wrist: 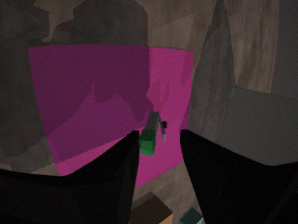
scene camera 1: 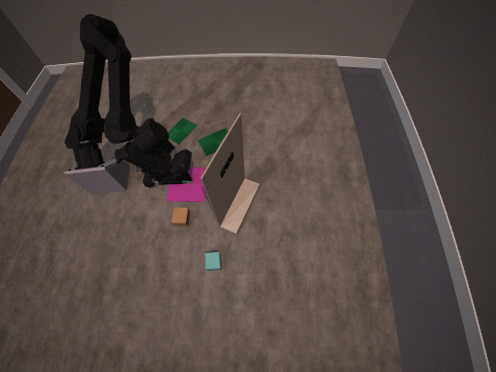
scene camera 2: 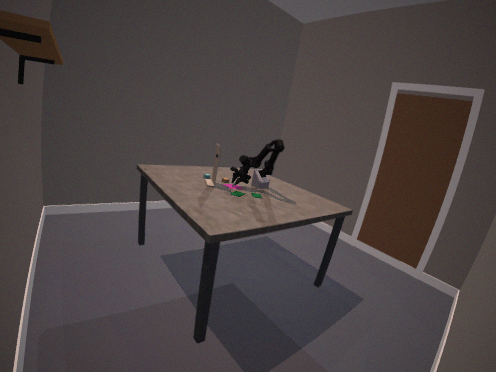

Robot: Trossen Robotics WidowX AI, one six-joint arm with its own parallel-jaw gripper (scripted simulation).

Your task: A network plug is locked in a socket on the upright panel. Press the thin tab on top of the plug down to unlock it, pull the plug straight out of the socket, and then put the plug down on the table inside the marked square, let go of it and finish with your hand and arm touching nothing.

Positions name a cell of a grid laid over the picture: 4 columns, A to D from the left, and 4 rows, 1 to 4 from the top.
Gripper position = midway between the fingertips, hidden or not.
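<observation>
The gripper (scene camera 1: B2) is visible, also in the wrist view (wrist: C3). Visible as well: a network plug (wrist: B3) and a magenta marked square (wrist: B2).
</observation>
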